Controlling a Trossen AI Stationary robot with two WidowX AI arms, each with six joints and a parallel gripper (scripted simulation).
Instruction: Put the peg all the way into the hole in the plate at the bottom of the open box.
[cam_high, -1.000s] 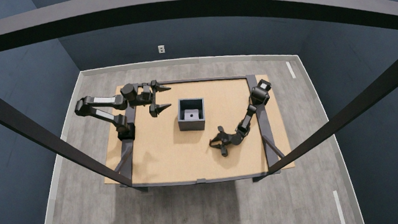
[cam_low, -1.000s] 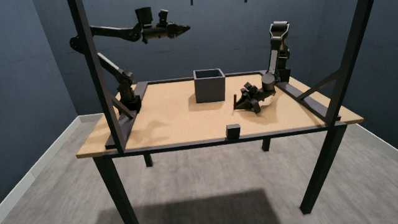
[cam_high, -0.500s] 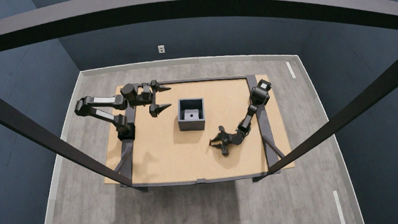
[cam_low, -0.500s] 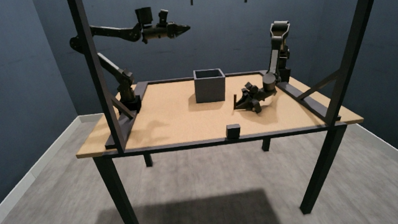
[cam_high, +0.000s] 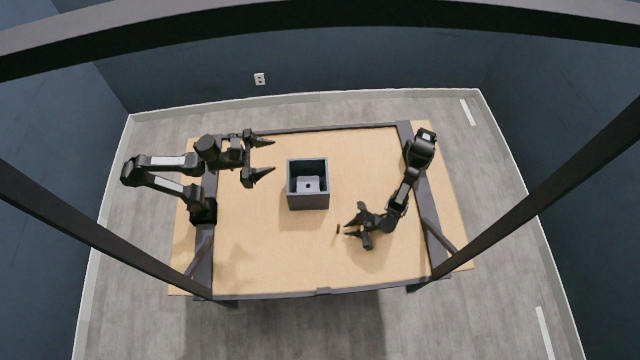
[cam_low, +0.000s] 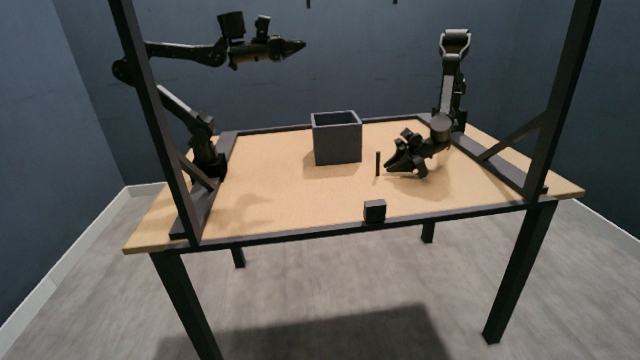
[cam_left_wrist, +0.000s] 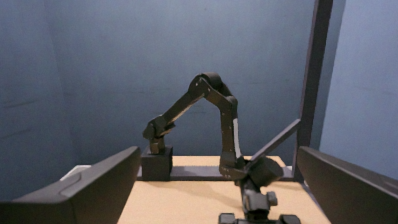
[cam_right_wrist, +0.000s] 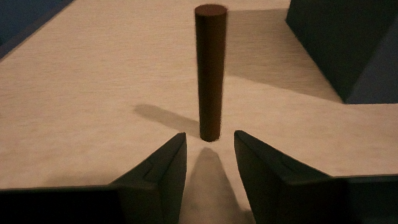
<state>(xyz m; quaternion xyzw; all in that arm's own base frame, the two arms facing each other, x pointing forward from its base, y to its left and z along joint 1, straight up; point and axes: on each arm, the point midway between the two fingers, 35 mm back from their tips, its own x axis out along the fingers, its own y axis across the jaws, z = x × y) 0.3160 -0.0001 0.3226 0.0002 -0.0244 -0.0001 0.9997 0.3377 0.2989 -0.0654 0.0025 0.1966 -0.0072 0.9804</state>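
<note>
Now: right hand 5 cm to the right of the dark brown peg and 1 cm short of it. Round my right hand: light plate (21 cm ahead, 11 cm to the left, 1 cm above).
</note>
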